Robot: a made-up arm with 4 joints. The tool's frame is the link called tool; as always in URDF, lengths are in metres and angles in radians. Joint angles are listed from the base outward. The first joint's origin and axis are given. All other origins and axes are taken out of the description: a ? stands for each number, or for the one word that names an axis. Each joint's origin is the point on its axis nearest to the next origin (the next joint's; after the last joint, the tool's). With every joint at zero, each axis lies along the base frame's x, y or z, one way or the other. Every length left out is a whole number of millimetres.
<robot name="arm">
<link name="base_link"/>
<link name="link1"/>
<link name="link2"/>
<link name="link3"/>
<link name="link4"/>
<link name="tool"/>
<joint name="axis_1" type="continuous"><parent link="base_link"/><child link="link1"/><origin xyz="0.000 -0.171 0.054"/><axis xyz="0 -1 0"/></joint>
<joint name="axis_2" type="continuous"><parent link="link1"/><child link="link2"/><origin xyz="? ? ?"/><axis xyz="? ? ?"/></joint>
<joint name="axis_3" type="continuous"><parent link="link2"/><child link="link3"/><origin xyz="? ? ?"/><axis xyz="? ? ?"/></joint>
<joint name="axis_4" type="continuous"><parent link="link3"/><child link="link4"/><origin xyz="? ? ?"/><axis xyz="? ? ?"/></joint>
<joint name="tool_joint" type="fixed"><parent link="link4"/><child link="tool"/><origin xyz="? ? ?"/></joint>
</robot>
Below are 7 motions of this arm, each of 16 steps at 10 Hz.
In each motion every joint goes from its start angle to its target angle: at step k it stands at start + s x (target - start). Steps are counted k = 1, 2, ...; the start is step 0. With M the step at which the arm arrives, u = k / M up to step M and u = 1 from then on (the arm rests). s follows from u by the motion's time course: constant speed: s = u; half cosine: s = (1 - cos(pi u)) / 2; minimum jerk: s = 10 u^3 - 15 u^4 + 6 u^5.
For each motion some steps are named. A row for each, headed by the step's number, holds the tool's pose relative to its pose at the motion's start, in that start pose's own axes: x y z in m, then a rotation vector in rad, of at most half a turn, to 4 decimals.
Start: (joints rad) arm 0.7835 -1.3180 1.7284 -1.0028
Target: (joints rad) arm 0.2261 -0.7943 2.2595 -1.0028
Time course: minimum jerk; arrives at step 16
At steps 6, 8, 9, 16:
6: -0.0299 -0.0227 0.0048 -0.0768 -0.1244 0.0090
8: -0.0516 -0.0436 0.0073 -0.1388 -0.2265 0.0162
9: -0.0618 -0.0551 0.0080 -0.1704 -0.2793 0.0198
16: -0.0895 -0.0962 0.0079 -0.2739 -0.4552 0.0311

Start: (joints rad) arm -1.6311 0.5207 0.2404 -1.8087
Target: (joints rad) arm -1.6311 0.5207 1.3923 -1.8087
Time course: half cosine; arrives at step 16
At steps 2, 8, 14, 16:
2: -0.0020 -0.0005 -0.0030 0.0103 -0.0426 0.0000
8: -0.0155 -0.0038 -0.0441 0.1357 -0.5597 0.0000
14: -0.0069 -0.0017 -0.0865 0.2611 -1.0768 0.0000
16: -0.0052 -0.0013 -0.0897 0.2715 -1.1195 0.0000

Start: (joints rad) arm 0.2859 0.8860 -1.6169 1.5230
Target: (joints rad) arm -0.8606 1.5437 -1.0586 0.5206
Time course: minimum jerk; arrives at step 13
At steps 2, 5, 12, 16:
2: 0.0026 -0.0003 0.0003 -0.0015 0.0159 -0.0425
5: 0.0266 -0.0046 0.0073 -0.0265 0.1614 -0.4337
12: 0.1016 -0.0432 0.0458 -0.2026 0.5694 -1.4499
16: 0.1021 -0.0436 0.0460 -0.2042 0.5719 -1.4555

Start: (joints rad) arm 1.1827 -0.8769 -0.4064 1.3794
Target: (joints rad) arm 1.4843 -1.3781 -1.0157 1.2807
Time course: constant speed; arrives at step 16
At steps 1, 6, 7, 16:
1: -0.0027 -0.0041 -0.0040 0.0185 -0.0352 -0.0113
6: -0.0147 -0.0230 -0.0244 0.1113 -0.2098 -0.0742
7: -0.0168 -0.0265 -0.0286 0.1298 -0.2446 -0.0879
16: -0.0289 -0.0513 -0.0648 0.2944 -0.5539 -0.2277

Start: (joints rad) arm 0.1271 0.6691 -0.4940 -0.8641
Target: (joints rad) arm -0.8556 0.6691 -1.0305 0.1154
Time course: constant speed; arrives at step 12
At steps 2, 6, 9, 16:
2: 0.0055 0.0105 0.0391 -0.0359 0.1626 0.0788
6: 0.0231 0.0430 0.0970 -0.0174 0.4763 0.1909
9: 0.0372 0.0738 0.1237 0.0655 0.6786 0.2307
16: 0.0500 0.1086 0.1391 0.1916 0.8331 0.2323

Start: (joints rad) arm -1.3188 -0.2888 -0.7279 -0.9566
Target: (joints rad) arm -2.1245 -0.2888 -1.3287 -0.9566
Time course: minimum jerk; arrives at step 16
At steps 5, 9, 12, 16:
5: -0.0341 -0.0113 0.0255 -0.0219 0.1476 -0.1023
9: -0.1162 -0.0164 0.0967 -0.0405 0.4720 -0.3949
12: -0.1656 -0.0017 0.1478 -0.0274 0.6492 -0.6138
16: -0.1825 0.0074 0.1672 -0.0178 0.7070 -0.7000

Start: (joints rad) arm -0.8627 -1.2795 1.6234 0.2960
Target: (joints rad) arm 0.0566 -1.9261 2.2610 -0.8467
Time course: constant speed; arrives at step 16
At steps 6, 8, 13, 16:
6: 0.0163 -0.0085 0.0227 -0.2393 0.0374 -0.5274
8: 0.0232 -0.0093 0.0267 -0.3244 0.0327 -0.7002
13: 0.0441 -0.0117 0.0246 -0.5481 -0.0197 -1.1196
16: 0.0584 -0.0168 0.0137 -0.6894 -0.0816 -1.3586

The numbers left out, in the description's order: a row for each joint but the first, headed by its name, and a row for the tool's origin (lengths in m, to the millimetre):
axis_2: xyz -0.201 0.000 -0.114, axis 0 -1 0
axis_3: xyz 0.018 0.000 -0.058, axis -1 0 0
axis_4: xyz 0.000 0.007 0.049, axis 0 0 1
tool: xyz -0.032 -0.120 0.000

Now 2 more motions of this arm.
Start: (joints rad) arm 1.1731 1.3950 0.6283 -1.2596
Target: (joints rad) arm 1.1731 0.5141 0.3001 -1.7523
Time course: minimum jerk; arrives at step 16
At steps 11, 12, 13, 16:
11: 0.0116 0.0094 0.0702 -0.6030 0.3236 -0.0447
12: 0.0132 0.0135 0.0763 -0.6705 0.3390 -0.0539
13: 0.0144 0.0168 0.0805 -0.7198 0.3481 -0.0607
16: 0.0154 0.0200 0.0841 -0.7643 0.3548 -0.0670

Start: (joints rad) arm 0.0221 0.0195 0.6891 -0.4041
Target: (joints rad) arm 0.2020 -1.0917 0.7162 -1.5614
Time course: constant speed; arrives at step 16
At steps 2, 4, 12, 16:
2: -0.0102 0.0065 0.0031 -0.0442 0.0782 -0.0704
4: -0.0193 0.0136 0.0079 -0.0992 0.1494 -0.1399
12: -0.0439 0.0509 0.0363 -0.4096 0.3424 -0.3978
16: -0.0496 0.0745 0.0499 -0.6025 0.3716 -0.5073

